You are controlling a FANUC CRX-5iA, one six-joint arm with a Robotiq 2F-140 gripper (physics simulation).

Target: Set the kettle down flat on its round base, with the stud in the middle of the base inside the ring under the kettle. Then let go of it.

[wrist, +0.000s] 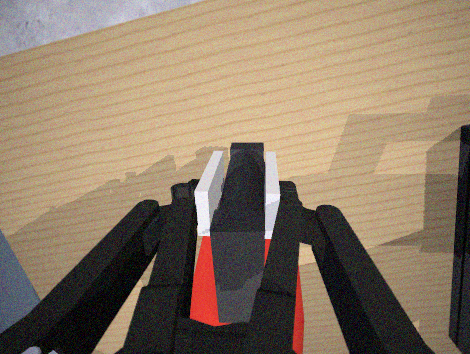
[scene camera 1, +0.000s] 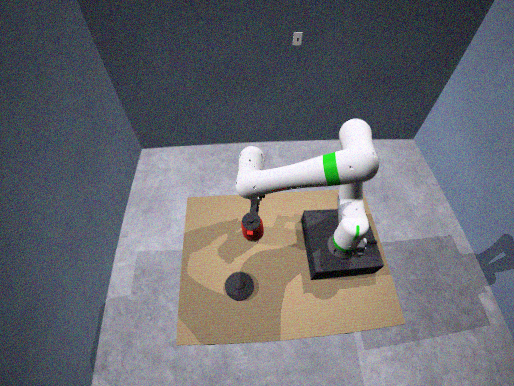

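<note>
The red kettle (scene camera 1: 254,232) (wrist: 204,290) has a black lid and a black handle (wrist: 246,190). It is upright in the scene view and appears to hang a little above the wooden table top. My gripper (scene camera 1: 254,209) (wrist: 244,168) is shut on the handle, with a white pad on either side of it. The round black base (scene camera 1: 231,292) lies flat on the table, apart from the kettle and nearer the scene camera. Its stud (scene camera 1: 240,281) shows faintly in the middle. The ring under the kettle is hidden.
The robot's dark pedestal (scene camera 1: 320,272) (wrist: 461,240) stands right of the kettle and the base. The wooden table top (scene camera 1: 345,310) (wrist: 125,100) carries shadows of the arm. Grey floor (scene camera 1: 150,200) surrounds it, with walls behind and at both sides.
</note>
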